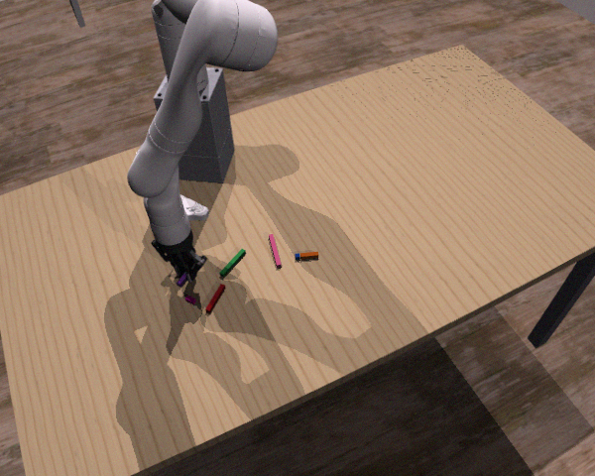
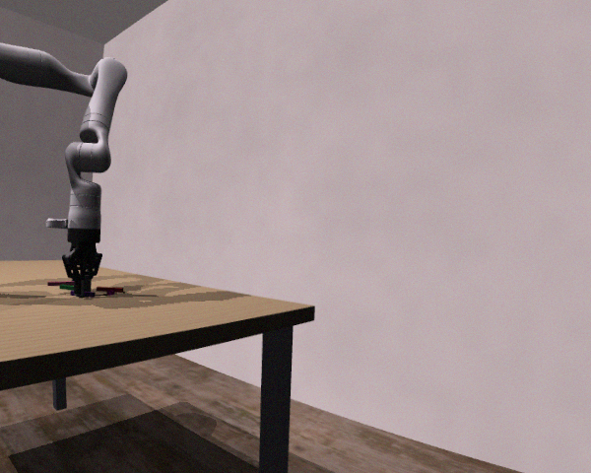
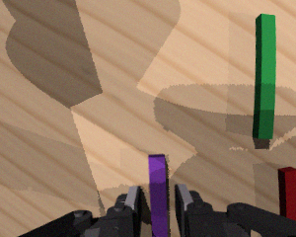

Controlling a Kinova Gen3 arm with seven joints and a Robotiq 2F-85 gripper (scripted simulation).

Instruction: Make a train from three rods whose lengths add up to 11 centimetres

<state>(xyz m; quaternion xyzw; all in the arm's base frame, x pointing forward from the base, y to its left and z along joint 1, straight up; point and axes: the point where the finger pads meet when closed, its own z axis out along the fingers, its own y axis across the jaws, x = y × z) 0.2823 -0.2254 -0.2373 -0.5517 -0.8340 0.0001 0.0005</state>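
Right now the purple rod is 10 mm below my hand. Also, from my hand: short magenta rod 60 mm ahead, 30 mm to the right, 10 mm below; then red rod 90 mm ahead, 20 mm to the left, 10 mm below; then green rod 100 mm to the left, 40 mm ahead, 10 mm below.
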